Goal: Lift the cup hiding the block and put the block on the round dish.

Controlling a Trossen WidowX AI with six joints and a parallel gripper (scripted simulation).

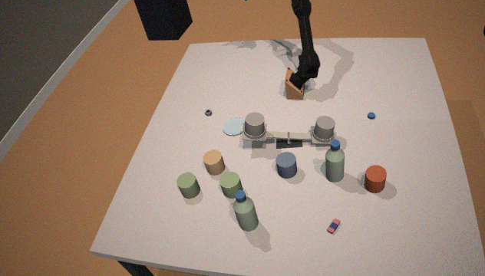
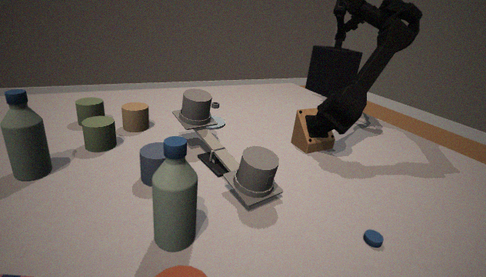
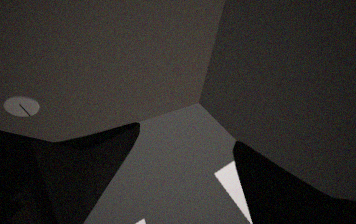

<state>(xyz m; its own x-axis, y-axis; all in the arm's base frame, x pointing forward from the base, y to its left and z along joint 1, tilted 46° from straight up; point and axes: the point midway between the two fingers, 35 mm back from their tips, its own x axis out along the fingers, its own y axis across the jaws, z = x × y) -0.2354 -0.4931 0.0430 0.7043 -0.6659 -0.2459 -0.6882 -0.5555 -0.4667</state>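
Right now my gripper tip is 51 cm short of the teal block, 50 cm to the right of it and 39 cm above it. The rest, counted from my gripper tip: pale blue round dish (50 cm ahead, 43 cm below, 12 cm to the left); then balance (55 cm ahead, 40 cm below, 37 cm to the left); then nut (43 cm below, 43 cm ahead, 2 cm to the right).
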